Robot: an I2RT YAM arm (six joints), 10 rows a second.
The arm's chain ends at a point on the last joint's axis. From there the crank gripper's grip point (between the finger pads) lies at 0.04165 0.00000 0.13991 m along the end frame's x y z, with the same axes.
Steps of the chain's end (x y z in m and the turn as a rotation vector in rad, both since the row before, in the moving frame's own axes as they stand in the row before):
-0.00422 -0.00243 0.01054 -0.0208 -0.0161 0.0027
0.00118 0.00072 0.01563 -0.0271 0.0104 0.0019
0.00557 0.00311 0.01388 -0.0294 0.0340 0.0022
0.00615 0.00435 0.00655 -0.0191 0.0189 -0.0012
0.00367 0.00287 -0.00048 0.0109 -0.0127 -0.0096
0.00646 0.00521 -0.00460 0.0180 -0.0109 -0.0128
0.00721 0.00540 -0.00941 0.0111 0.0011 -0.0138
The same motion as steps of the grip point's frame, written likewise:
-0.00648 0.00060 0.01116 -0.0208 -0.0161 0.0027
0.00263 0.00459 0.01514 -0.0271 0.0104 0.0019
0.01030 0.00730 0.01232 -0.0294 0.0340 0.0022
0.00879 0.00696 0.00571 -0.0191 0.0189 -0.0012
0.00188 0.00095 0.00003 0.0109 -0.0127 -0.0096
0.00491 0.00216 -0.00418 0.0180 -0.0109 -0.0128
0.00735 0.00327 -0.00947 0.0111 0.0011 -0.0138

